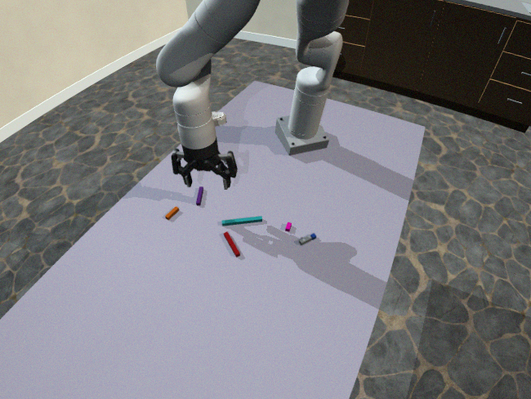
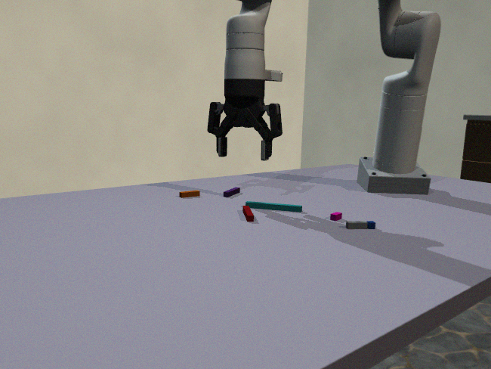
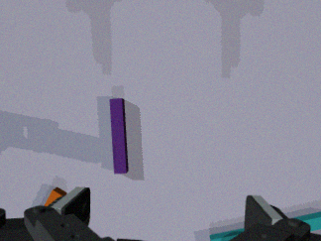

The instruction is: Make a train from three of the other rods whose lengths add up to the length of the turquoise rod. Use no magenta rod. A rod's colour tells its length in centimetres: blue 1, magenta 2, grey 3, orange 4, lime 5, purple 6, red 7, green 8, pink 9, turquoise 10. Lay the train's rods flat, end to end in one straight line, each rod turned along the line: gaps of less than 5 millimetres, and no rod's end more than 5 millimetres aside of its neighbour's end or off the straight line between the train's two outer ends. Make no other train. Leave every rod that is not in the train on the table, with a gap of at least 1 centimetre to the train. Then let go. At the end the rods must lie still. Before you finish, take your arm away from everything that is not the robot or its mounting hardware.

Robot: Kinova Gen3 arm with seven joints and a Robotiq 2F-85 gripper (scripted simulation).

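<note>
My gripper is now 80 mm above the purple rod, 50 mm to the left of it and 20 mm past it. The rest, counted from my hand: turquoise rod: 90 mm to the left, 80 mm below, 10 mm ahead; orange rod: 80 mm to the right, 80 mm below, 70 mm ahead; red rod: 110 mm to the left, 80 mm below, 80 mm ahead.
</note>
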